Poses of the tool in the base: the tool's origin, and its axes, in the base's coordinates. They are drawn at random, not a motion.
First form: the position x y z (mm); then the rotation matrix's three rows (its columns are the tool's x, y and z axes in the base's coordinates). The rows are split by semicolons.
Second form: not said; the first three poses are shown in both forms.
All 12 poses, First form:
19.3, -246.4, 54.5; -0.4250, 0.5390, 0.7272; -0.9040, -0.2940, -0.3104; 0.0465, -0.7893, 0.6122
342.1, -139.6, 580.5; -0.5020, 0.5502, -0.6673; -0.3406, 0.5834, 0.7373; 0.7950, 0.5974, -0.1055
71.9, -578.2, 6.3; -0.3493, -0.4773, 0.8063; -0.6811, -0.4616, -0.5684; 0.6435, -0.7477, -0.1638
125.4, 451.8, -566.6; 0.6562, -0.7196, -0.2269; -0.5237, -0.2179, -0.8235; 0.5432, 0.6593, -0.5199
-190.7, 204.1, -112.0; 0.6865, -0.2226, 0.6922; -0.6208, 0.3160, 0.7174; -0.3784, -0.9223, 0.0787
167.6, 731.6, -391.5; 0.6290, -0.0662, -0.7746; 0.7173, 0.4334, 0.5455; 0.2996, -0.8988, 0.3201
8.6, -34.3, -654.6; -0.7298, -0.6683, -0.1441; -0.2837, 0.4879, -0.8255; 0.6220, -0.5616, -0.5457
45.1, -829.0, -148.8; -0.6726, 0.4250, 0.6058; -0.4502, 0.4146, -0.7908; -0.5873, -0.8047, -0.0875
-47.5, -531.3, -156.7; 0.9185, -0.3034, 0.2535; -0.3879, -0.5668, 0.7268; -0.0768, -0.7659, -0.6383
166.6, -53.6, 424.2; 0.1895, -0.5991, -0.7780; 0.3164, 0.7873, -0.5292; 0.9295, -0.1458, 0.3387
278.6, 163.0, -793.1; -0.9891, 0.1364, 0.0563; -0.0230, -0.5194, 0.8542; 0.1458, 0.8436, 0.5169
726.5, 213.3, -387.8; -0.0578, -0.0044, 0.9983; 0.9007, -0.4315, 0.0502; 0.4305, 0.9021, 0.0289
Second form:
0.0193, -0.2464, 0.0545; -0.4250, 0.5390, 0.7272; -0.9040, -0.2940, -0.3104; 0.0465, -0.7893, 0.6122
0.3421, -0.1396, 0.5805; -0.5020, 0.5502, -0.6673; -0.3406, 0.5834, 0.7373; 0.7950, 0.5974, -0.1055
0.0719, -0.5782, 0.0063; -0.3493, -0.4773, 0.8063; -0.6811, -0.4616, -0.5684; 0.6435, -0.7477, -0.1638
0.1254, 0.4518, -0.5666; 0.6562, -0.7196, -0.2269; -0.5237, -0.2179, -0.8235; 0.5432, 0.6593, -0.5199
-0.1907, 0.2041, -0.1120; 0.6865, -0.2226, 0.6922; -0.6208, 0.3160, 0.7174; -0.3784, -0.9223, 0.0787
0.1676, 0.7316, -0.3915; 0.6290, -0.0662, -0.7746; 0.7173, 0.4334, 0.5455; 0.2996, -0.8988, 0.3201
0.0086, -0.0343, -0.6546; -0.7298, -0.6683, -0.1441; -0.2837, 0.4879, -0.8255; 0.6220, -0.5616, -0.5457
0.0451, -0.8290, -0.1488; -0.6726, 0.4250, 0.6058; -0.4502, 0.4146, -0.7908; -0.5873, -0.8047, -0.0875
-0.0475, -0.5313, -0.1567; 0.9185, -0.3034, 0.2535; -0.3879, -0.5668, 0.7268; -0.0768, -0.7659, -0.6383
0.1666, -0.0536, 0.4242; 0.1895, -0.5991, -0.7780; 0.3164, 0.7873, -0.5292; 0.9295, -0.1458, 0.3387
0.2786, 0.1630, -0.7931; -0.9891, 0.1364, 0.0563; -0.0230, -0.5194, 0.8542; 0.1458, 0.8436, 0.5169
0.7265, 0.2133, -0.3878; -0.0578, -0.0044, 0.9983; 0.9007, -0.4315, 0.0502; 0.4305, 0.9021, 0.0289

